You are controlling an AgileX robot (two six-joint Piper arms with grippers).
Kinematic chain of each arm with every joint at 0, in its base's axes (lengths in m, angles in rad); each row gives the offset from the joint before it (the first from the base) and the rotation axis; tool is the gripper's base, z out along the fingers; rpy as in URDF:
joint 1: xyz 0 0 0.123 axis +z
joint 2: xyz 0 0 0 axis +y
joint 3: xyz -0.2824 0 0.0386 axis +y
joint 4: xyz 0.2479 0 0.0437 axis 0.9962 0 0.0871
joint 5: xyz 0 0 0 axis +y
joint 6: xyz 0.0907 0 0.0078 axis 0.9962 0 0.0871
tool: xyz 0 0 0 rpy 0 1.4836 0
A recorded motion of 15 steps. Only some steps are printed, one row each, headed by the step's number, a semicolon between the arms.
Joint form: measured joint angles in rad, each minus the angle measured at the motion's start. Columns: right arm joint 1, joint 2, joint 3, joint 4, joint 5, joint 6; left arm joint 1, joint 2, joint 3, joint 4, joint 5, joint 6.
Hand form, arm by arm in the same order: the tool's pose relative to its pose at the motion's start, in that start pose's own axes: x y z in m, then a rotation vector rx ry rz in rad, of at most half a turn. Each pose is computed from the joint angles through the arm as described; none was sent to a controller.
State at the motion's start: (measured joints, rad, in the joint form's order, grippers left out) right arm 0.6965 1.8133 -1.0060 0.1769 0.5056 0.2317; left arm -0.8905 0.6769 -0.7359 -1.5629 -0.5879 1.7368
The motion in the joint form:
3: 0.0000 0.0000 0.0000 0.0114 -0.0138 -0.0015; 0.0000 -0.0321 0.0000 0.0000 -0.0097 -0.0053
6: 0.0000 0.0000 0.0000 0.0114 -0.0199 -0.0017; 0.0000 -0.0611 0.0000 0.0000 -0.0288 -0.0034
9: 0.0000 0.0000 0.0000 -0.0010 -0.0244 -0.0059; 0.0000 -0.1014 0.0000 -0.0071 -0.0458 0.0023
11: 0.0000 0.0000 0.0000 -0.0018 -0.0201 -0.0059; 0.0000 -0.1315 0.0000 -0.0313 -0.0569 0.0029
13: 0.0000 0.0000 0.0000 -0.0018 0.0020 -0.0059; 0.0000 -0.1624 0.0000 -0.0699 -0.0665 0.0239
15: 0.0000 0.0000 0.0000 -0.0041 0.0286 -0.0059; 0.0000 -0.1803 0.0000 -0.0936 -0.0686 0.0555
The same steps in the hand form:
3: -0.0011 0.0008 0.0000 -0.0085 -0.0122 0.0085; -0.0041 0.0063 -0.0069 -0.0141 -0.0247 -0.0232
6: -0.0017 0.0009 0.0000 -0.0098 -0.0181 0.0083; -0.0073 0.0129 -0.0132 -0.0371 -0.0449 -0.0380
9: -0.0022 0.0005 0.0000 -0.0051 -0.0239 -0.0068; -0.0112 0.0212 -0.0222 -0.0587 -0.0702 -0.0617
11: -0.0018 0.0003 0.0000 -0.0037 -0.0198 -0.0075; -0.0128 0.0270 -0.0289 -0.0699 -0.0787 -0.0986
13: 0.0002 -0.0001 0.0000 0.0013 0.0017 -0.0075; -0.0134 0.0325 -0.0358 -0.0771 -0.0790 -0.1274
15: 0.0025 -0.0008 0.0000 0.0085 0.0274 -0.0095; -0.0137 0.0353 -0.0398 -0.0779 -0.0785 -0.1255

